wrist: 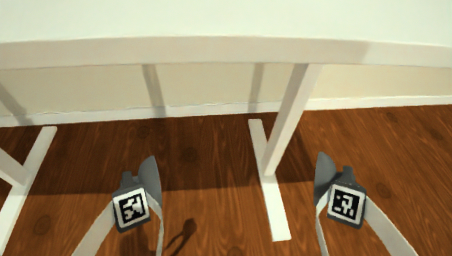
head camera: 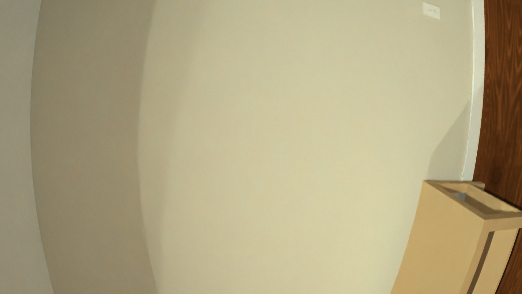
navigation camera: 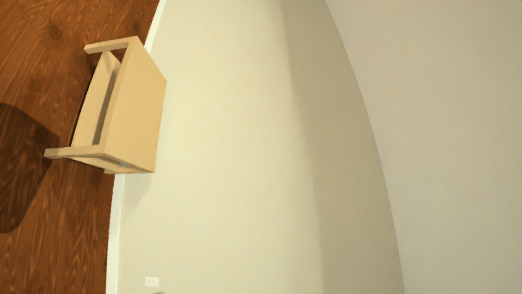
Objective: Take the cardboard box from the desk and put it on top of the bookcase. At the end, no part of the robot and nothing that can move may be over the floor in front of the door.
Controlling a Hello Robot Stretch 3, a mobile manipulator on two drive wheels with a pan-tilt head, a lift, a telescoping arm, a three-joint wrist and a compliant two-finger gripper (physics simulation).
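Frame: origin at the robot's base, x ahead, y left, z up, level; millimetres.
Where they show: gripper, fingertip midpoint: (wrist: 236, 172).
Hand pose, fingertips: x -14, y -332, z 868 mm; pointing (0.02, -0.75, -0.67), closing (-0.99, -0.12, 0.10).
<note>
After its pixels a point has its place.
The white desk (wrist: 200, 51) @(x 25, y -391, z 937 mm) spans the upper part of the wrist view, with its front edge, part of its top and its legs showing. My gripper (wrist: 236, 172) @(x -14, y -332, z 868 mm) is open in the wrist view, its two grey fingertips wide apart. Nothing is between them; the floor and a desk leg show behind. It is on the near side of the desk edge, and its exact height against the edge is hard to tell. The cardboard box does not show in these views. I cannot identify the bookcase or the door here.
A tan wooden piece of furniture (head camera: 440, 245) @(x 956, y 809, z 451 mm) (navigation camera: 137, 110) @(x 885, y 970, z 451 mm) with a flat top and an open space beneath stands against the beige wall (head camera: 280, 125) @(x 1439, y 534, z 1145 mm) (navigation camera: 235, 140) @(x 1333, y 965, z 1114 mm). A white desk foot (wrist: 275, 210) rests on the brown wood floor (wrist: 210, 150) @(x 98, y -918, z 0 mm). A wall outlet (head camera: 431, 10) @(x 1598, y -132, z 402 mm) (navigation camera: 151, 281) @(x 1597, y -130, z 400 mm) also shows.
</note>
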